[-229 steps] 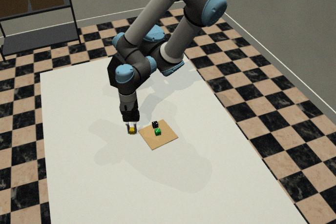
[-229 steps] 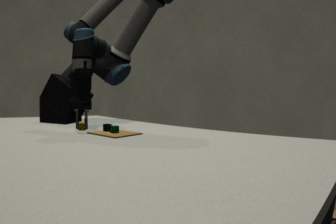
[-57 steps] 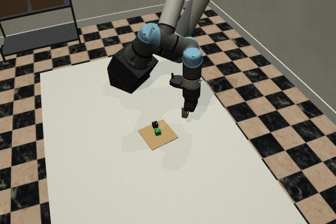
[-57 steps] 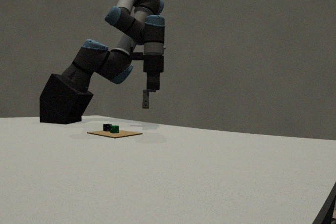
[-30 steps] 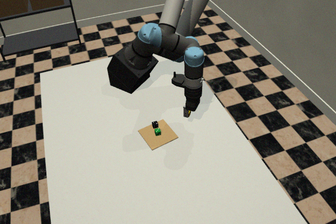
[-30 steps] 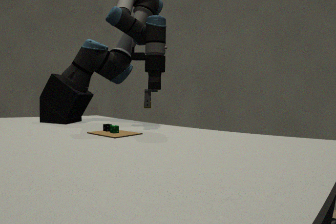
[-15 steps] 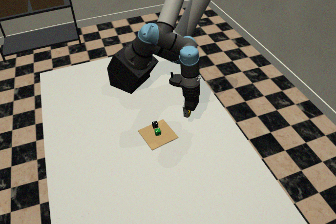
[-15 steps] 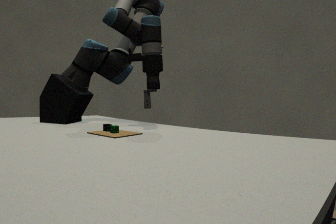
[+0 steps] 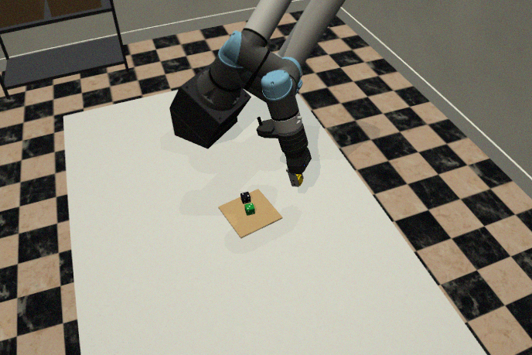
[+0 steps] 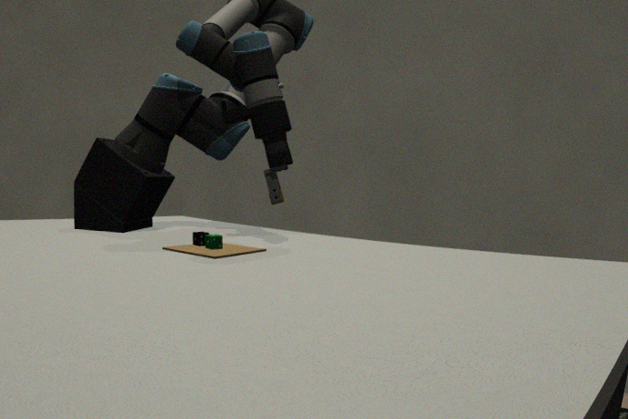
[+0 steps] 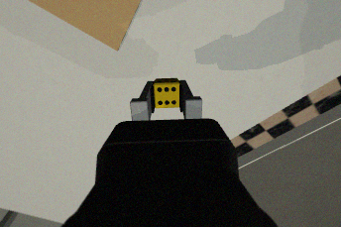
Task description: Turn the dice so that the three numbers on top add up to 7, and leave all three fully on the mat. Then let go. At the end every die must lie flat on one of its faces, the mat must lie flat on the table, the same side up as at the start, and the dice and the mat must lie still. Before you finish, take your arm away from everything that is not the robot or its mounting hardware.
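Right now my hand is 10 mm above the yellow die. From my hand the other things lie so: black die (140 mm to the right, 90 mm below, 40 mm behind); then tan mat (140 mm to the right, 100 mm below); then green die (140 mm to the right, 90 mm below).
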